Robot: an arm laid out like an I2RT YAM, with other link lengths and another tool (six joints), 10 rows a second.
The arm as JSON. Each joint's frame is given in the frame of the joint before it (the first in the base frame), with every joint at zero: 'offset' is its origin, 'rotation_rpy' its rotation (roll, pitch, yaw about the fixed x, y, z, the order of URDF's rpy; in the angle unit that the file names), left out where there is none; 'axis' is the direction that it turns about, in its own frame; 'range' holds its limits. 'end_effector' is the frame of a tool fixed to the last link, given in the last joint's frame.
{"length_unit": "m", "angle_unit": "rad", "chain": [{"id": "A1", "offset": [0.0, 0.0, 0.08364], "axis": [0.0, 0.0, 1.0], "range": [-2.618, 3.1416]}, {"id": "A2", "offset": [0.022, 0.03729, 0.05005], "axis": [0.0, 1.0, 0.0], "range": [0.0, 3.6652]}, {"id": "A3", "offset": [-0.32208, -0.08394, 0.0], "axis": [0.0, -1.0, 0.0], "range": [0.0, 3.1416]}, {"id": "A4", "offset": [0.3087, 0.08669, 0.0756], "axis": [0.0, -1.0, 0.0], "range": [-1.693, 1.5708]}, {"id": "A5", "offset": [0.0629, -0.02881, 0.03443], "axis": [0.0, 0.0, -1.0], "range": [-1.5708, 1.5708]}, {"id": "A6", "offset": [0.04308, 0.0, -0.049], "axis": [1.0, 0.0, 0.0], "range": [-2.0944, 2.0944]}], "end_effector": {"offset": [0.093, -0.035, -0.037], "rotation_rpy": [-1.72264, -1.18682, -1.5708]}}
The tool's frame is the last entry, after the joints.
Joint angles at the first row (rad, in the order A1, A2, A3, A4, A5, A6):
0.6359 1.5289 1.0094 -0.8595 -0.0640 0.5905
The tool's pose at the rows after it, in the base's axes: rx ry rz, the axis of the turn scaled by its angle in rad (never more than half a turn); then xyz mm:
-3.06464 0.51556 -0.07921 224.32 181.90 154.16
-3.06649 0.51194 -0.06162 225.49 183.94 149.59
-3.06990 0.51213 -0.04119 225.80 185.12 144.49
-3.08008 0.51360 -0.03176 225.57 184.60 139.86
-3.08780 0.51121 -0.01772 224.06 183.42 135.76
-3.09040 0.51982 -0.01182 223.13 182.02 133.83
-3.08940 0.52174 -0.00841 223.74 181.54 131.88
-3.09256 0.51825 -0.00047 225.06 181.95 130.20
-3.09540 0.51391 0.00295 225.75 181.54 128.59
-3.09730 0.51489 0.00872 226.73 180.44 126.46
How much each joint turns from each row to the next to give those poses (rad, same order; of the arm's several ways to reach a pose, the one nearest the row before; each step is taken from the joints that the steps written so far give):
0.0020 0.0108 -0.0092 0.0127 -0.0077 0.0000
-0.0002 0.0170 0.0007 0.0078 -0.0079 -0.0014
-0.0008 0.0160 -0.0022 0.0068 -0.0075 0.0000
0.0003 0.0114 -0.0052 0.0051 0.0027 -0.0002
-0.0006 0.0066 -0.0085 0.0033 -0.0019 -0.0027
-0.0023 0.0010 -0.0061 0.0020 0.0004 0.0028
-0.0034 0.0036 -0.0031 0.0055 -0.0023 -0.0018
-0.0020 0.0097 0.0037 0.0003 -0.0024 -0.0042
-0.0020 0.0051 -0.0006 0.0022 -0.0008 -0.0051
-0.0051 0.0059 -0.0017 0.0031 -0.0017 -0.0045

